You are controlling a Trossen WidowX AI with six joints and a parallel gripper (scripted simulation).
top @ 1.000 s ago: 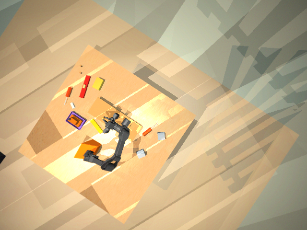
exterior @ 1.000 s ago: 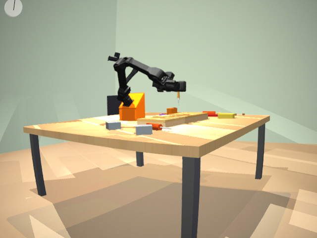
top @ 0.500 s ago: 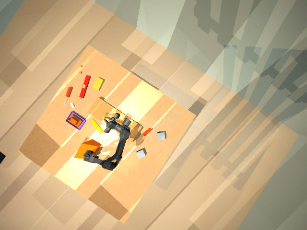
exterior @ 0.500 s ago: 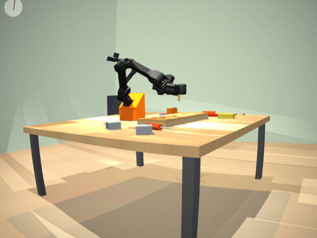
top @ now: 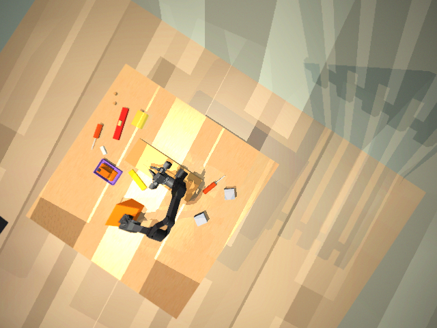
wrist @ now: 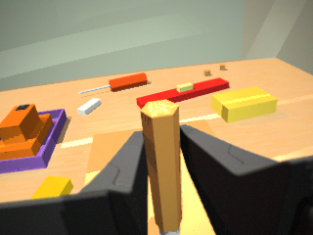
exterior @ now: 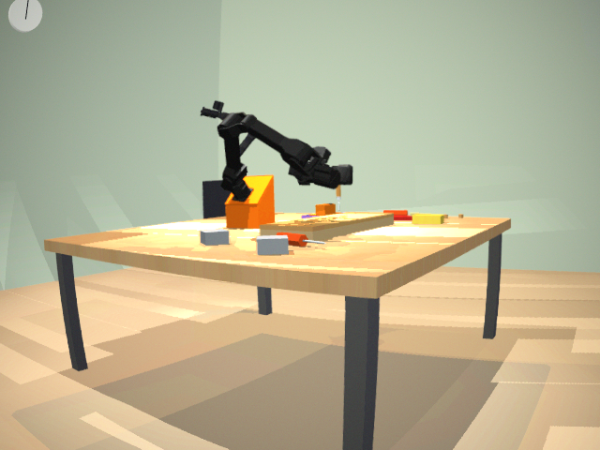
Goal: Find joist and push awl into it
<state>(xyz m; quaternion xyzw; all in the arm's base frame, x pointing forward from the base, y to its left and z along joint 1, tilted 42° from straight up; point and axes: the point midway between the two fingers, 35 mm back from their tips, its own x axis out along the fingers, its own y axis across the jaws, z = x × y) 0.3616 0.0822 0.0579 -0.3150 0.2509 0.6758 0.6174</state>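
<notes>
Right now my gripper tip is 60 mm above the wooden-handled awl. From my gripper tip the other things lie so: yellow block (190 mm ahead, 310 mm to the left, 150 mm below); then orange stud finder (240 mm behind, 280 mm to the left, 120 mm below); then yellow bar (160 mm behind, 70 mm to the left, 160 mm below).
</notes>
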